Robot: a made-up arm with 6 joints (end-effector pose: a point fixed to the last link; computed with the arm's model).
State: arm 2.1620 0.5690 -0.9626 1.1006 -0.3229 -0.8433
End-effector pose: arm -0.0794 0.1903 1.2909 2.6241 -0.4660 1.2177
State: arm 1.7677 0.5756 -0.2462 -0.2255 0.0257 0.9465
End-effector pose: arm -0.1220 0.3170 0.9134 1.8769 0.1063 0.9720
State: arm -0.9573 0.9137 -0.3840 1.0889 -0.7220 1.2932
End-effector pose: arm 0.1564 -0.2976 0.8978 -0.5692 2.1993 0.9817
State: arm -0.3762 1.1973 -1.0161 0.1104 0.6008 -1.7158
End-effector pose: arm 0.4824 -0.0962 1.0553 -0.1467 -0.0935 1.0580
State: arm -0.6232 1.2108 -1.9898 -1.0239 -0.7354 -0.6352
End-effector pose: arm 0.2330 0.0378 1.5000 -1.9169 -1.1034 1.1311
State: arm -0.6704 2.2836 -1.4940 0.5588 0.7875 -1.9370
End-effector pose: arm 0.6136 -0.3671 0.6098 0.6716 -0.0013 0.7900
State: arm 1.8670 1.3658 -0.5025 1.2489 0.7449 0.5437
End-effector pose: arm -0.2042 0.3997 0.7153 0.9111 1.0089 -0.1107
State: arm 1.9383 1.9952 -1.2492 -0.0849 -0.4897 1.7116
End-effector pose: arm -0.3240 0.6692 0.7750 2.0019 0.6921 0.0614
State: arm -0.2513 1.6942 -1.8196 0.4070 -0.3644 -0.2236
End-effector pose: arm 0.5776 -0.1232 1.2903 0.4445 -2.0609 0.2545
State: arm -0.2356 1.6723 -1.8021 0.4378 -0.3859 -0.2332
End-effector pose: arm 0.5691 -0.1149 1.2950 0.4631 -2.0901 0.2489
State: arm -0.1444 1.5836 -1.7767 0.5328 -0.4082 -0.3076
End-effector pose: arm 0.5299 -0.0630 1.3308 0.5399 -2.1550 0.2856
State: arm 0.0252 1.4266 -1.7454 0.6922 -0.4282 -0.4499
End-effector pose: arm 0.4438 0.0138 1.3881 0.6971 -2.2427 0.3475
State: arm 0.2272 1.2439 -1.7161 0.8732 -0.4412 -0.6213
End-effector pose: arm 0.3267 0.0661 1.4380 0.9147 -2.3107 0.3996
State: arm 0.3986 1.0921 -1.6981 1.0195 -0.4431 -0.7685
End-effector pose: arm 0.2252 0.0758 1.4659 1.1208 -2.3354 0.4351
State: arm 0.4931 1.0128 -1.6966 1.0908 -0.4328 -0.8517
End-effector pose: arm 0.1715 0.0688 1.4778 1.2358 -2.3348 0.4674
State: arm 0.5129 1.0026 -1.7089 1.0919 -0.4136 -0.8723
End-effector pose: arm 0.1595 0.0679 1.4839 1.2493 -2.3311 0.5024
